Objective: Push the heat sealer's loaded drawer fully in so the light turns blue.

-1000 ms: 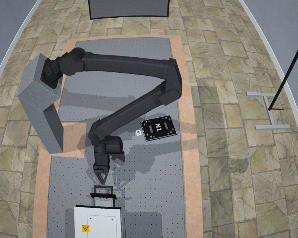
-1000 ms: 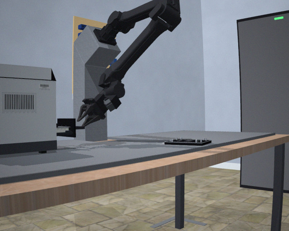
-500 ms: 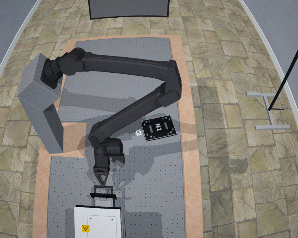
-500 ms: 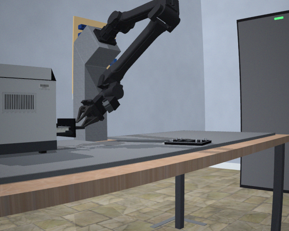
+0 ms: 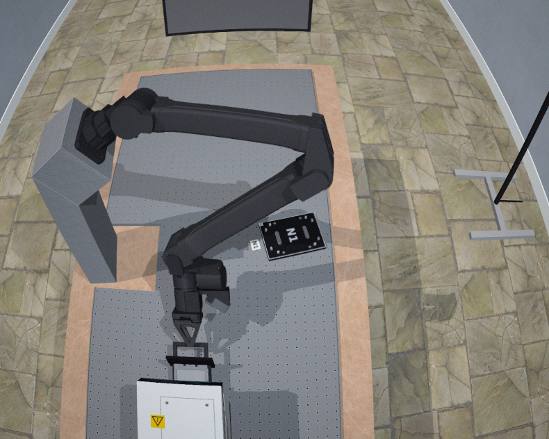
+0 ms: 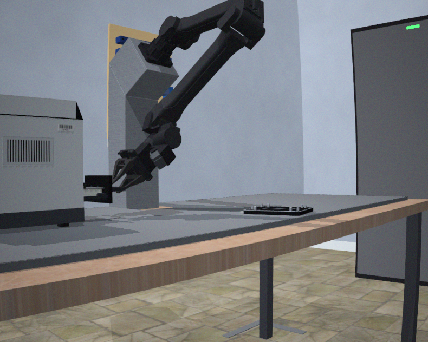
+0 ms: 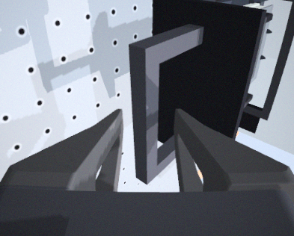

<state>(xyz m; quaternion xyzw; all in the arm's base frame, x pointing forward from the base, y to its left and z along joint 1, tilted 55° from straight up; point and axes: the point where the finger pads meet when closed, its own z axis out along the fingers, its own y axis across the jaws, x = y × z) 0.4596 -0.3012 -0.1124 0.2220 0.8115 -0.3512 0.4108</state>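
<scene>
Now: hand 10 mm past the sealer drawer, 120 mm to the left of it and 20 mm above it. The rest, counted from my hand: white tag (180 mm ahead, 320 mm to the left, 80 mm below).
</scene>
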